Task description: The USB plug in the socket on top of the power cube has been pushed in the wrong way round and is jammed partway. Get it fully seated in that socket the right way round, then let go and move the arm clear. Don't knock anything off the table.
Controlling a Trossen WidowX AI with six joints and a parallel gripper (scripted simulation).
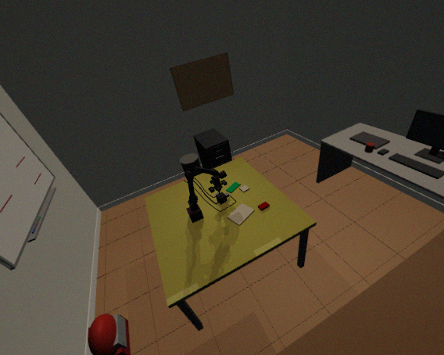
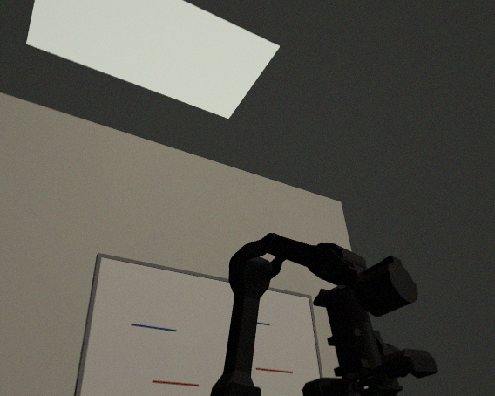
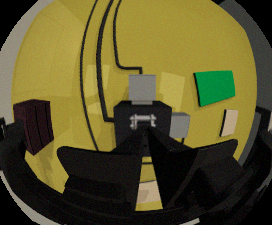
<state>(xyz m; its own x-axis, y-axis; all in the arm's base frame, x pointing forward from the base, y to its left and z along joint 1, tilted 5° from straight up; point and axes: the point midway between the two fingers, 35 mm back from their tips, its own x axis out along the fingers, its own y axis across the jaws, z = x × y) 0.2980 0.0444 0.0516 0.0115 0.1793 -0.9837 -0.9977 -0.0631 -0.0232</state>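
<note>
Now: the pale grey socket 4 cm below my gripper tip. The rest, counted from my gripper tip: red block: 35 cm to the right, 27 cm ahead, 10 cm below; then green card: 20 cm ahead, 11 cm below, 8 cm to the left.
</note>
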